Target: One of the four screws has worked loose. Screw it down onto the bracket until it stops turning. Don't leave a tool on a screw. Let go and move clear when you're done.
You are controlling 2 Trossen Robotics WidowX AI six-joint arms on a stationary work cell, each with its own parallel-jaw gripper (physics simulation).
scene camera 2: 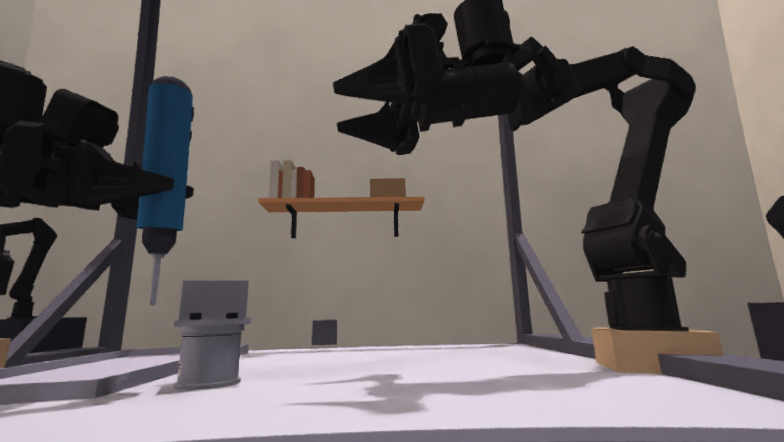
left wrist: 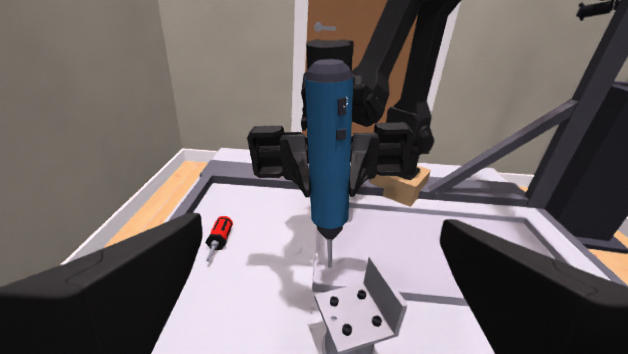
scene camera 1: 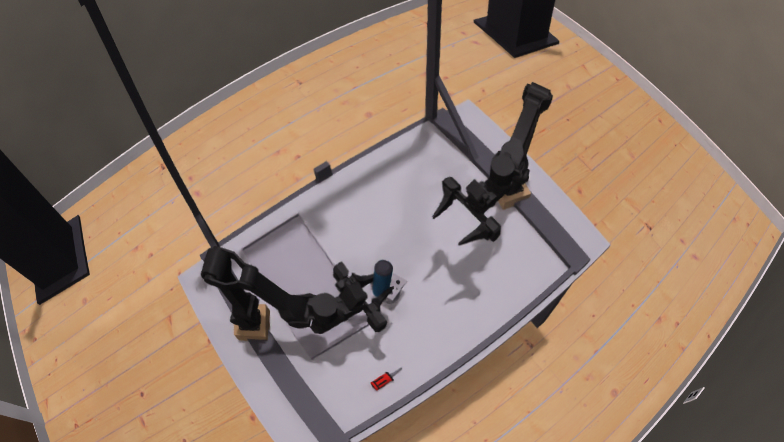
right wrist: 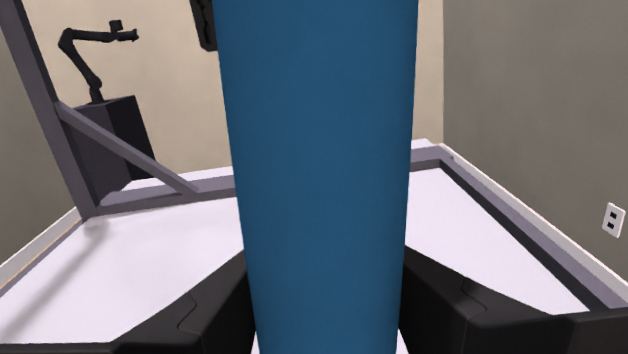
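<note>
A blue electric screwdriver is upright, bit down. My right gripper is shut on its body. The bit hangs free, higher than the bracket's screws and left of the bracket in scene camera 2. The grey bracket sits on a round pedestal. Black screw heads show on its plate; I cannot tell which is loose. My left gripper is open and empty, apart from the bracket.
A red screwdriver lies on the table, near its lower edge in scene camera 1. A shallow raised-edge panel lies beside the right arm. Dark frame posts rise at the table's edge.
</note>
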